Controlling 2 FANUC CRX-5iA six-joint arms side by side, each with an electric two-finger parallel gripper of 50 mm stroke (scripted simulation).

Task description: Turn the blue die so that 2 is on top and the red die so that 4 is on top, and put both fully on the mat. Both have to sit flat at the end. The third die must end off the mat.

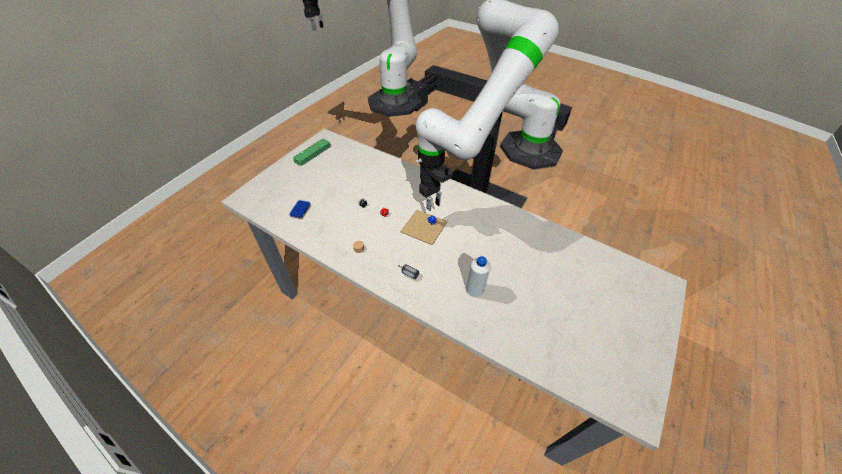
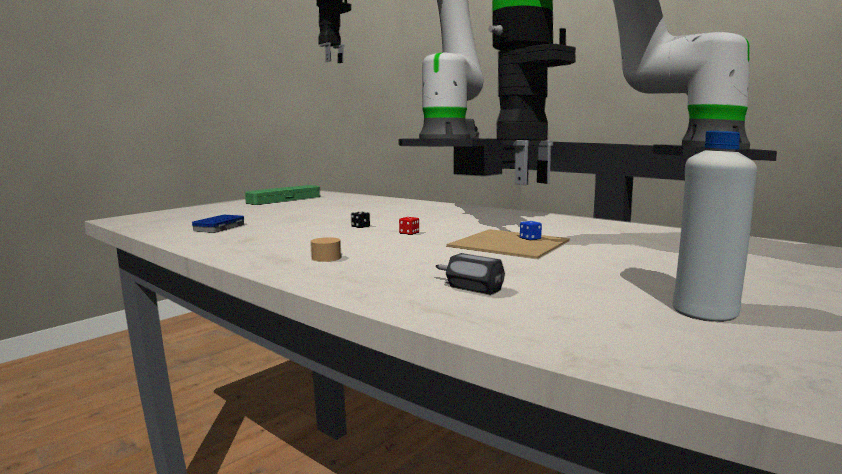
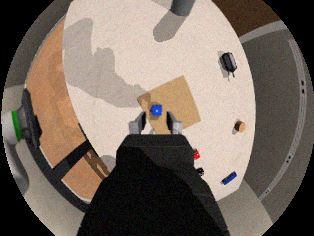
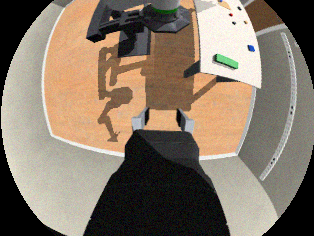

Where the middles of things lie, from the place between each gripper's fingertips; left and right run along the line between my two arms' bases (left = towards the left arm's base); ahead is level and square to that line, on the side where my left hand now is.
Now: the tan mat (image 2: pixel 492 241) 40 mm ahead of my left hand (image 2: pixel 532 183), 10 mm to the right of it and 100 mm below it. From my left hand the other things lie so: dark screwdriver-like tool (image 2: pixel 480 274): 260 mm ahead, 50 mm to the left, 90 mm below; then white bottle (image 2: pixel 719 188): 190 mm ahead, 290 mm to the left, 20 mm below.
Now: the tan mat 560 mm ahead of my right hand (image 2: pixel 334 62), 1000 mm to the left of it and 440 mm below it. The rest, counted from my right hand: dark screwdriver-like tool (780 mm ahead, 1070 mm to the left, 420 mm below).
